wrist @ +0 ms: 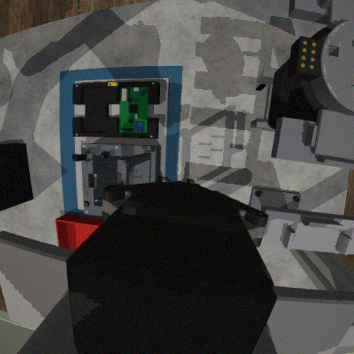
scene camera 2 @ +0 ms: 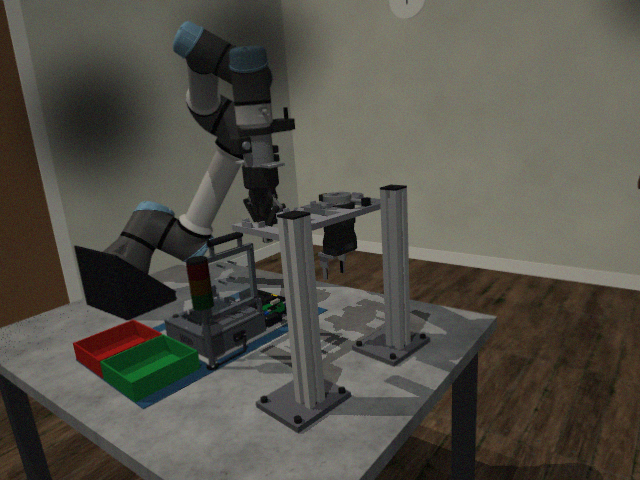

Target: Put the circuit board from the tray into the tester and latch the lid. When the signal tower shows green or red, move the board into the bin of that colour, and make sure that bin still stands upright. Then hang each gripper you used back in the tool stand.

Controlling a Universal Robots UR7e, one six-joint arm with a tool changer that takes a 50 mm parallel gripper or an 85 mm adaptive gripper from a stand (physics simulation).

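Places are measured from the arm's base along level axes (x back, y up, z left), in centimetres.
Pixels of known places: arm's base, link origin: (scene camera 2: 122, 268).
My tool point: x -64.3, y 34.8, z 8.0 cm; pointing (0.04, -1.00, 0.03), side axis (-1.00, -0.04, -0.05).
For each thing: its top centre in the pictures, then the offset to it from my tool point. "pt": a spot on its surface instead. Level surfaces: height alone.
- green circuit board, top centre: (wrist: 132, 109) (scene camera 2: 270, 306) dz +11.8, dx +16.7, dy -42.8 cm
- black tray, surface spot: (wrist: 96, 112) pt dz +10.8, dx +26.3, dy -43.8 cm
- signal tower, surface spot: (scene camera 2: 200, 284) pt dz -15.8, dx +4.0, dy -24.7 cm
- red bin, top centre: (scene camera 2: 117, 338) (wrist: 79, 248) dz -25.8, dx +29.5, dy -40.9 cm
- green bin, top centre: (scene camera 2: 148, 356) dz -25.1, dx +14.5, dy -40.9 cm
- stand's raised crossbar, surface spot: (scene camera 2: 356, 209) pt dz +8.4, dx -19.1, dy -11.4 cm
- stand's front post, surface spot: (scene camera 2: 302, 310) pt dz -12.6, dx -23.7, dy -24.6 cm
- bolted base plate, surface spot: (scene camera 2: 279, 405) pt dz -15.6, dx -18.2, dy -44.4 cm
- blue-bordered mat, surface height: dy -45.4 cm
The green circuit board (scene camera 2: 273, 307) (wrist: 134, 111) lies in the right part of the black tray (wrist: 96, 112). The grey tester (scene camera 2: 232, 330) (wrist: 120, 175) is beside the tray; in the scene view its lid (scene camera 2: 251, 268) stands raised. The signal tower (scene camera 2: 200, 284) shows red, amber and green sections with none visibly lit. The red bin (scene camera 2: 111, 343) (wrist: 76, 233) and green bin (scene camera 2: 149, 366) stand upright. My adaptive gripper (scene camera 2: 264, 221) (wrist: 184, 205) is open and empty, high by the near end of the tool stand (scene camera 2: 395, 268). Its fingertips are mostly hidden. The parallel gripper (scene camera 2: 339, 237) hangs in the stand.
The stand's raised crossbar (scene camera 2: 356, 209) spans two posts and is an obstacle close to my gripper. The stand's front post (scene camera 2: 302, 310) rises from a bolted base plate (scene camera 2: 279, 405). A blue-bordered mat (scene camera 2: 180, 384) (wrist: 173, 100) lies under the tray and tester.
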